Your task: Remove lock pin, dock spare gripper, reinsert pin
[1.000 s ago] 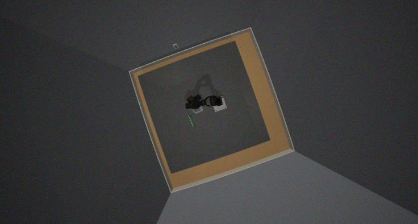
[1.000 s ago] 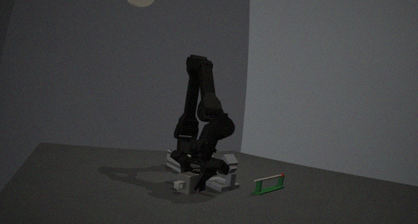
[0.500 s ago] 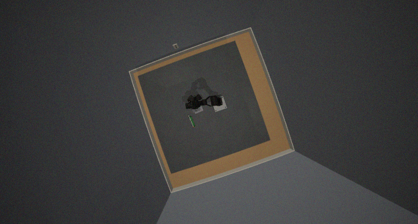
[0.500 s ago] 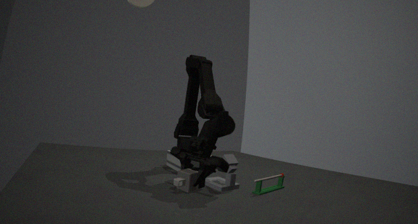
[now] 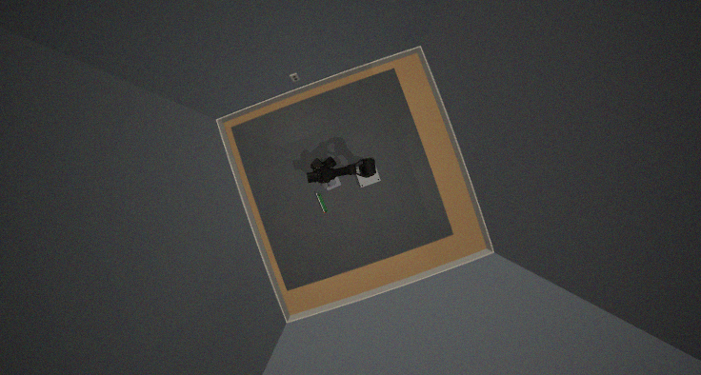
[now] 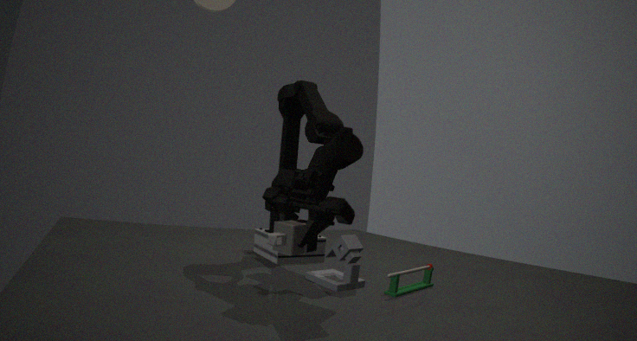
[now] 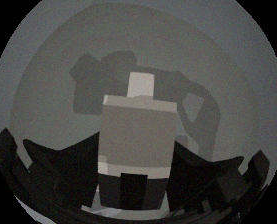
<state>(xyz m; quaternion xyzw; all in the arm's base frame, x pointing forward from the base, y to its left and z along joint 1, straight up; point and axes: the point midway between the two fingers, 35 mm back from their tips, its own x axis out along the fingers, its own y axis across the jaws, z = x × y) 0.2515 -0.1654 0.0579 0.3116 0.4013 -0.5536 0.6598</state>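
The grey mount socket lies 14 cm to the left of my gripper tip, 4 cm below it and 2 cm ahead of it. The rest, counted from my gripper tip: spare gripper (1 cm above); green pin cradle (23 cm to the left, 14 cm ahead, 7 cm below).
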